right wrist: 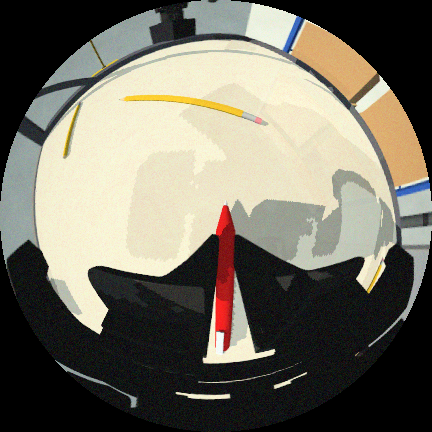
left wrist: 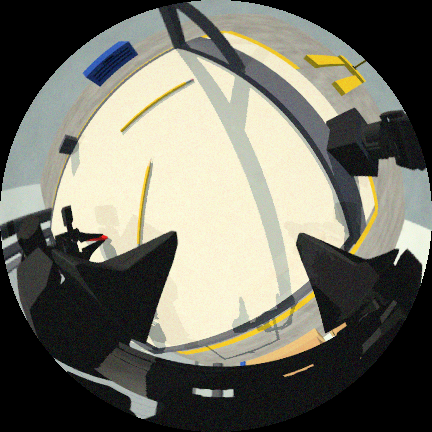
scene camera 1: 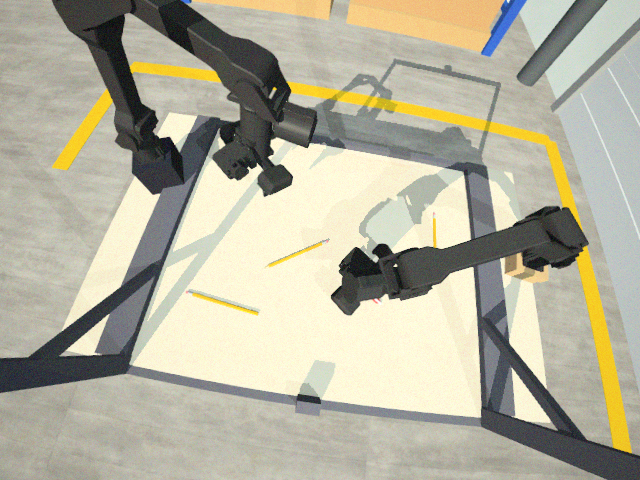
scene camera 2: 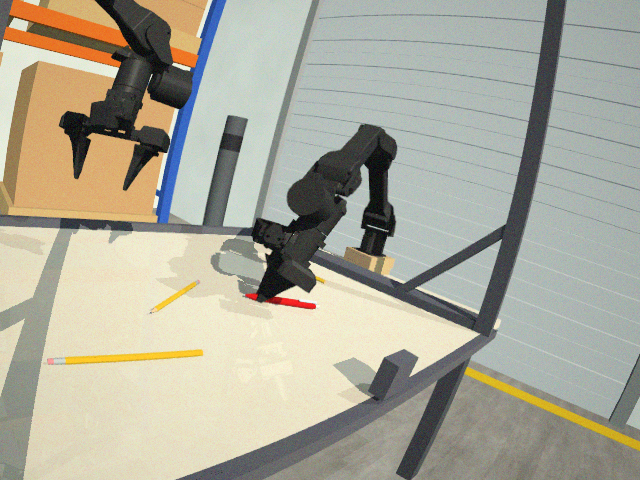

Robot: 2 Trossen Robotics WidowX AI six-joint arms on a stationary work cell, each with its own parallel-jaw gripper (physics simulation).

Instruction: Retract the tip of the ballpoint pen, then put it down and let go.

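Places are measured from the left arm's base along level axes (x ahead, y left, z up), in metres.
Pixels of known places: left gripper, between the fingertips: (left wrist: 240, 238) (scene camera 1: 254, 182) (scene camera 2: 99, 184); right gripper, between the fingertips: (right wrist: 224, 239) (left wrist: 103, 236) (scene camera 2: 258, 300); left arm's base, origin of its link: (left wrist: 368, 140) (scene camera 1: 151, 153); right arm's base, origin of its link: (scene camera 1: 532, 258) (scene camera 2: 371, 252).
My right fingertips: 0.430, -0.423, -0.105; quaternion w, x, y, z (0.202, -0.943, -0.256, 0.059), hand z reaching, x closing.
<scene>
For each thing: its middle in the pictures, then the offset to it from my right fingertips, as dx, dy, dz. Level surfaces: height alone.
- red ballpoint pen, middle of its body: (right wrist: 223, 297) (scene camera 2: 282, 300) (scene camera 1: 361, 286) (left wrist: 92, 237) +0.021, -0.035, +0.007
- cream table, height of its surface: dz -0.001
- right frame, middle of its body: (scene camera 1: 434, 241) +0.278, +0.030, +0.002
- grey block, middle of its body: (scene camera 2: 393, 374) (scene camera 1: 307, 404) (left wrist: 67, 144) -0.181, -0.251, +0.030
The red ballpoint pen (scene camera 2: 291, 302) (right wrist: 224, 273) (scene camera 1: 376, 300) (left wrist: 97, 238) lies low on the cream table (scene camera 1: 366, 357). My right gripper (scene camera 1: 343, 297) (scene camera 2: 265, 295) (right wrist: 224, 239) is shut on the pen's barrel. In the right wrist view the pen runs straight out between the fingers, with its pointed end ahead and a white end piece toward the wrist. A small pale tip shows at the pointed end. My left gripper (scene camera 1: 253, 173) (scene camera 2: 106, 167) (left wrist: 240, 238) is open and empty, high above the table's far left part.
Three yellow pencils lie on the table: one in the middle (scene camera 1: 297, 252) (scene camera 2: 174, 296) (right wrist: 189, 102), one at the front left (scene camera 1: 223, 302) (scene camera 2: 139, 356), one near the right frame (scene camera 1: 434, 230). A grey block (scene camera 1: 309, 402) (scene camera 2: 391, 373) sits at the front edge. A dark frame borders the table.
</scene>
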